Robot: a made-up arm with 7 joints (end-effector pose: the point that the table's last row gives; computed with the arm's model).
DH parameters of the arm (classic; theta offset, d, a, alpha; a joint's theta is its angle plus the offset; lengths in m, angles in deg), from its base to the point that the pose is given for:
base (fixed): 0 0.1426 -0.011 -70
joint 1: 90 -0.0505 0.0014 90
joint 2: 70 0.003 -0.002 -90
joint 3: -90 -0.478 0.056 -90
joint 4: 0 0.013 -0.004 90
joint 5: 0 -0.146 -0.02 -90
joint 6: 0 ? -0.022 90
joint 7: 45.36 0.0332 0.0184 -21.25
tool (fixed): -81.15 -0.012 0 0
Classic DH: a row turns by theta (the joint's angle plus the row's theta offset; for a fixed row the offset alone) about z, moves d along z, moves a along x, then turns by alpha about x.
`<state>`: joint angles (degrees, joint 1 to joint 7).
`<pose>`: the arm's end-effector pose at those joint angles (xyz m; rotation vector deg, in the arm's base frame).
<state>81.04 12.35 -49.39 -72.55 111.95 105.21 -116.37</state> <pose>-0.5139 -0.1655 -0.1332 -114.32 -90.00 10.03</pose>
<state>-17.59 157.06 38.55 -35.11 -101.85 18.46 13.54</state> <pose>-0.0357 0.0455 0.6879 142.81 105.47 -5.56</pose>
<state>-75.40 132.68 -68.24 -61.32 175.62 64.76 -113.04</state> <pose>-0.0554 0.4514 0.3722 42.90 -86.43 -96.68</pose>
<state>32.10 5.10 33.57 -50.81 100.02 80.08 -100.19</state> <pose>-0.2284 0.0721 -0.4219 -33.29 -79.52 -20.72</pose>
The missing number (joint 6, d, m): 0.047
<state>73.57 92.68 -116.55 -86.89 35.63 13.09 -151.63</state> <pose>-0.3310 0.4050 0.2594 119.52 47.16 66.24</pose>
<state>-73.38 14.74 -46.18 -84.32 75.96 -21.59 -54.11</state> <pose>0.5287 -0.2090 0.0280 1.07 155.57 72.57</pose>
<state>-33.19 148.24 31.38 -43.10 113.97 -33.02 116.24</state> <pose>-0.0910 0.2564 0.6660 84.57 113.43 14.60</pose>
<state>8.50 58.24 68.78 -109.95 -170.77 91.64 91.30</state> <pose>0.0569 0.3974 -0.0060 -111.26 -12.78 4.29</pose>
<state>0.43 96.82 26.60 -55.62 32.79 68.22 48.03</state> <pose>0.0791 0.5187 0.3058 63.78 -53.72 31.58</pose>
